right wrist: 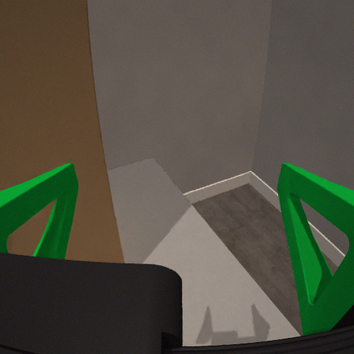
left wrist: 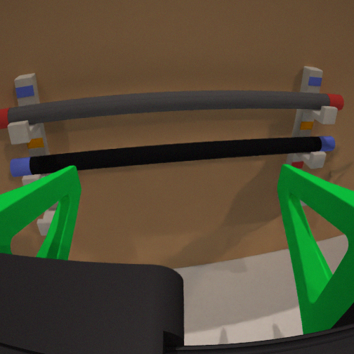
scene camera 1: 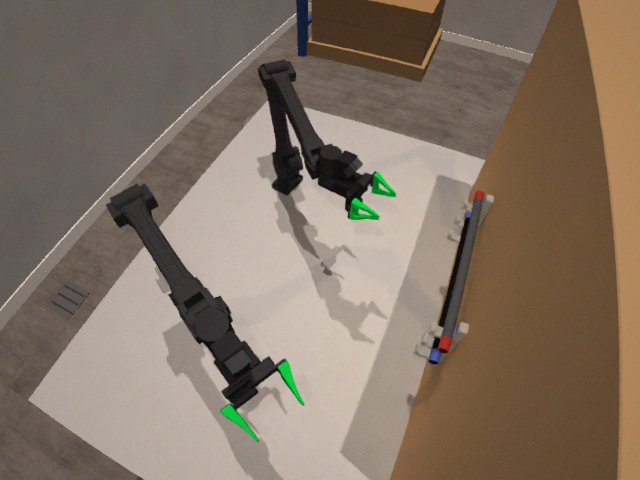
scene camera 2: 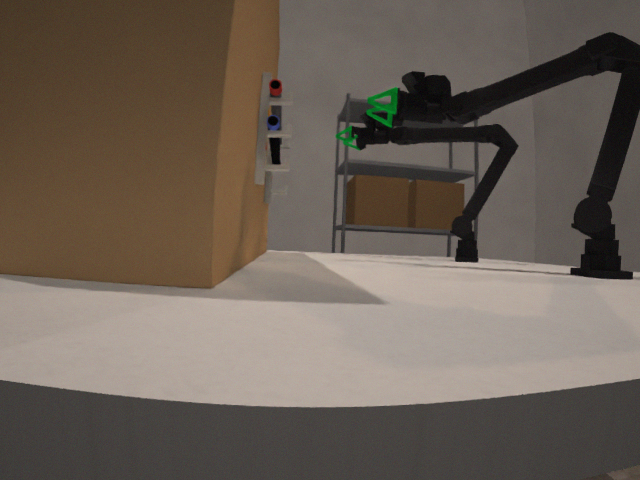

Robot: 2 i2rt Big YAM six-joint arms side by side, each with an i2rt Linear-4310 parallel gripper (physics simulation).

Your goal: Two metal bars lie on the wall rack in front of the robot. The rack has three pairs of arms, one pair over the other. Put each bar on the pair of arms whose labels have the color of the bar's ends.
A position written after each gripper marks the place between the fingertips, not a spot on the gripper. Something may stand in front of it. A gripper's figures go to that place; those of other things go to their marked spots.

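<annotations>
Brown wall panel [scene camera 1: 539, 379] 48 cm from the lens; right gripper [scene camera 1: 281, 422] 68 cm from the lens; left gripper [scene camera 1: 387, 206] 99 cm from the lens.
</annotations>
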